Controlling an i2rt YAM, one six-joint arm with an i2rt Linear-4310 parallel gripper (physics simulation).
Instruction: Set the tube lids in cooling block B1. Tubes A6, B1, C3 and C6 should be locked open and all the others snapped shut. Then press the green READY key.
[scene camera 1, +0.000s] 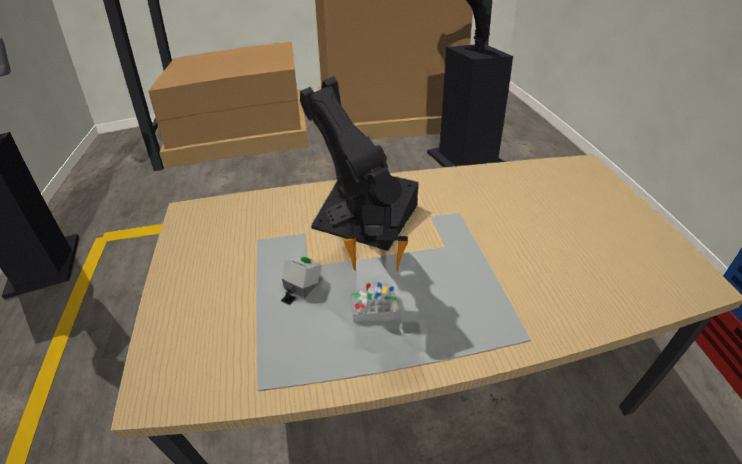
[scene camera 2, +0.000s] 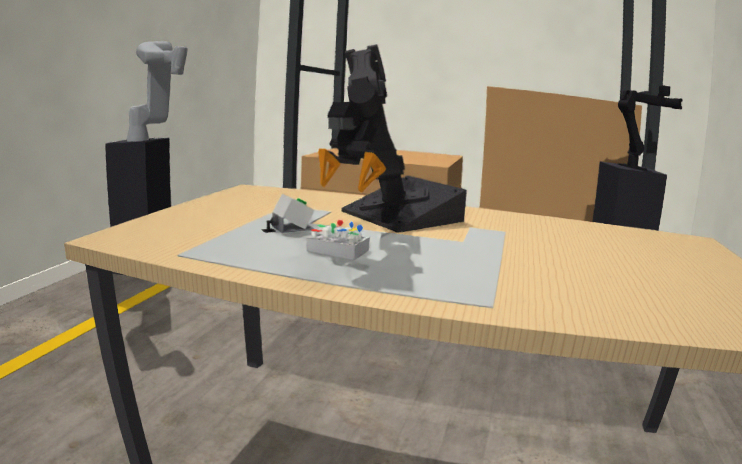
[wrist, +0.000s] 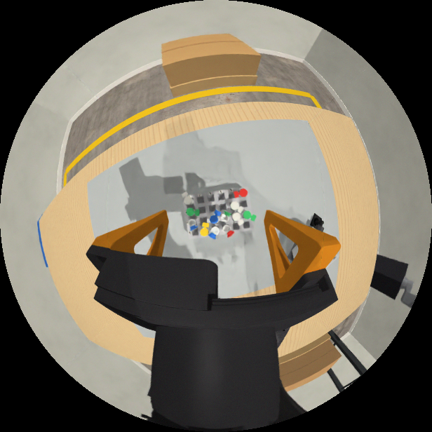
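Pixels of known places: gripper, fingertip midpoint: (scene camera 1: 375, 270) (scene camera 2: 340, 188); arm's base at its link origin: (scene camera 1: 358, 206) (scene camera 2: 394, 200).
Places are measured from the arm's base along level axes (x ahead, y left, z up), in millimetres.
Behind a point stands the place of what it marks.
The grey cooling block (scene camera 1: 376, 317) @[x 405, y -115, z -30 mm] (scene camera 2: 329, 247) @[x 405, y -116, z -26 mm] sits on the mat, holding small tubes with coloured lids. In the wrist view I see a red lid (wrist: 243, 192), a yellow lid (wrist: 204, 232), a blue lid (wrist: 214, 219), a green lid (wrist: 247, 214) and a white lid (wrist: 235, 205), among several others. Some lids stand up; which are locked open or snapped shut is too small to tell. The green READY key (scene camera 1: 305, 259) @[x 196, y -226, z 26 mm] (scene camera 2: 301, 201) @[x 206, y -223, z 25 mm] is on top of a tilted grey housing (scene camera 1: 302, 271) @[x 241, y -246, z 32 mm] (scene camera 2: 293, 212) @[x 245, y -234, z 5 mm]. My gripper (scene camera 1: 376, 270) @[x 371, y -101, z 93 mm] (scene camera 2: 342, 188) @[x 371, y -101, z 93 mm] (wrist: 215, 215) is open and empty, above and behind the block.
The grey mat (scene camera 1: 306, 350) @[x 423, y -301, z -43 mm] (scene camera 2: 454, 273) @[x 466, y 142, z -44 mm] (wrist: 280, 145) lies on the wooden table (scene camera 1: 574, 235) @[x 365, y 597, z -47 mm] (scene camera 2: 601, 284) @[x 483, y 459, z -46 mm]. A small black foot (scene camera 1: 288, 298) @[x 253, y -297, z -36 mm] (scene camera 2: 267, 230) @[x 253, y -299, z -42 mm] (wrist: 316, 220) stands by the key housing. The arm's black base (scene camera 1: 404, 199) @[x 52, y 134, z 21 mm] (scene camera 2: 437, 210) @[x 90, y 119, z -3 mm] is behind the block.
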